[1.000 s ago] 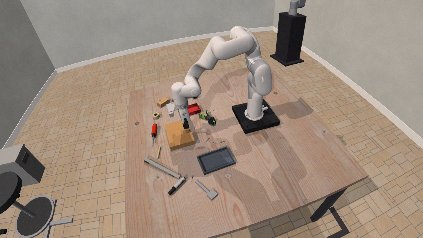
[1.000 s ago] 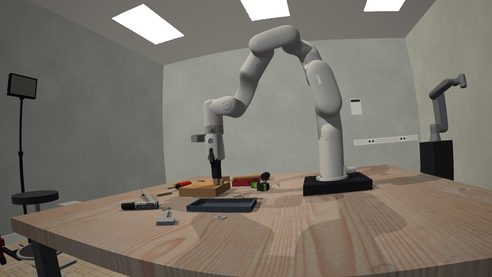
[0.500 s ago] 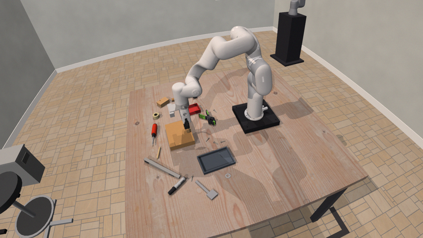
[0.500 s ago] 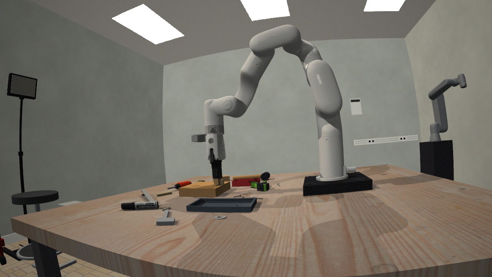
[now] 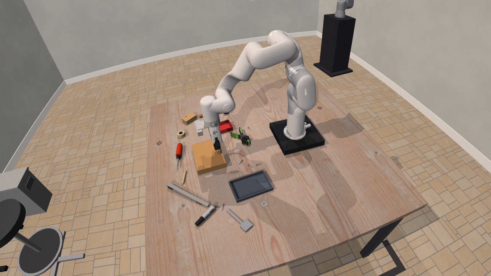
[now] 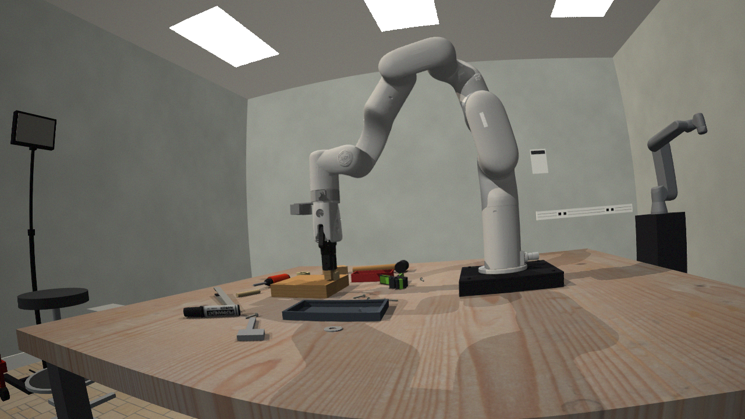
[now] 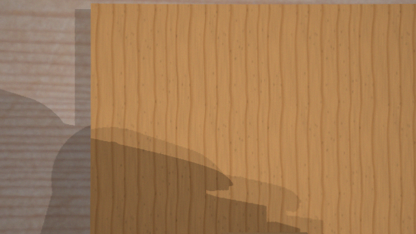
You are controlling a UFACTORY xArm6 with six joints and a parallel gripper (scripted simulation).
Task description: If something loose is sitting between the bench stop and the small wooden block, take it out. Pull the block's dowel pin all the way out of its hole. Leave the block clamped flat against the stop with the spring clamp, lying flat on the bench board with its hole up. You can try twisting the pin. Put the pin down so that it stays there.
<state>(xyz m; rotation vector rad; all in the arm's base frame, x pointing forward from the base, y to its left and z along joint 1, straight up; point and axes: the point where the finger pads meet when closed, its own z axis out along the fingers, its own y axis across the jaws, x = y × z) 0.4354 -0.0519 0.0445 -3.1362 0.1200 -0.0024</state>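
Now: hand 2 cm above the dowel pin. The rest, counted from my hand: small wooden block: 3 cm below; then red tray: 20 cm to the right, 8 cm behind, 7 cm below; then orange bench board: 5 cm below, 5 cm ahead, 1 cm to the right.
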